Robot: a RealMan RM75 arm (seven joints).
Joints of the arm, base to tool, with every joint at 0 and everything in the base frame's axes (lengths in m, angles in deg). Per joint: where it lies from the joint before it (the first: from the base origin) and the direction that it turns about. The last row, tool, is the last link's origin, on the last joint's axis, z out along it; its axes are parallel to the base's.
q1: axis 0 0 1 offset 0 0 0.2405
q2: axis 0 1 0 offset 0 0 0
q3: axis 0 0 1 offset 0 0 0.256
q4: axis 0 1 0 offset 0 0 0
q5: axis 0 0 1 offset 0 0 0.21
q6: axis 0 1 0 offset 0 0 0
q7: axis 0 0 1 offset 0 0 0.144
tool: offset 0 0 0
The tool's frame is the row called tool.
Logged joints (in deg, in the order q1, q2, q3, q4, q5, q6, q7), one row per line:
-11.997, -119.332, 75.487, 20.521, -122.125, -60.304, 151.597
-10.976, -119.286, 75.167, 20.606, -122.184, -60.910, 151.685
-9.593, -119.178, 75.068, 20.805, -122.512, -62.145, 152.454
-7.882, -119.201, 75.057, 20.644, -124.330, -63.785, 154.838
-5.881, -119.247, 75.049, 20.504, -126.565, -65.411, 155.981
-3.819, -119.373, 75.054, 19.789, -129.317, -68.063, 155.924
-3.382, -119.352, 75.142, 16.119, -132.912, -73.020, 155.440
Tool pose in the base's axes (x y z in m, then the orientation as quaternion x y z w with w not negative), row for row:
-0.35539, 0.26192, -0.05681, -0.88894, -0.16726, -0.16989, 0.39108
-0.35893, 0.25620, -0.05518, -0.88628, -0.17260, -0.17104, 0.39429
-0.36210, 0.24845, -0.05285, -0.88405, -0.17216, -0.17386, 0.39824
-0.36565, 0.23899, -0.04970, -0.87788, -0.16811, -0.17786, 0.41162
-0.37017, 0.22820, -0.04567, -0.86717, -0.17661, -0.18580, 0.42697
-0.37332, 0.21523, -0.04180, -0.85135, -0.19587, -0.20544, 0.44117
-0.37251, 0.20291, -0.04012, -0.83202, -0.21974, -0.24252, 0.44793
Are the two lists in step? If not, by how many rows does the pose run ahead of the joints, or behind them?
They are in step.
